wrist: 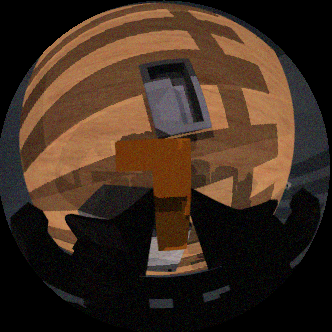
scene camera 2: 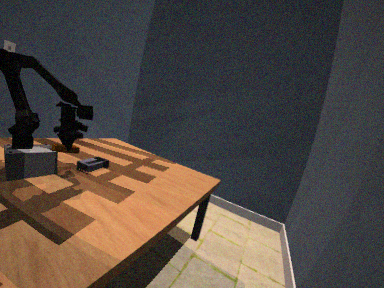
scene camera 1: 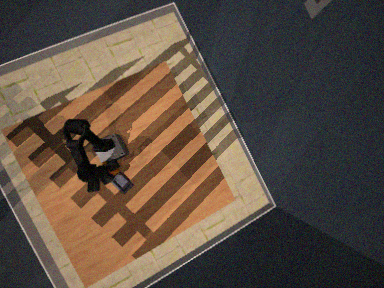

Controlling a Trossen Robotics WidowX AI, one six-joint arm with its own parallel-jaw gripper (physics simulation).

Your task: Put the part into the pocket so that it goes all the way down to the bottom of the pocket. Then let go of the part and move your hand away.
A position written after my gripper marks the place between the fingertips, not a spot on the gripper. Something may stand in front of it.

Observation:
My gripper (wrist: pixel 170 191) grips an orange L-shaped part (wrist: pixel 169 159). I also see a dark grey pocket block (wrist: pixel 176 102).

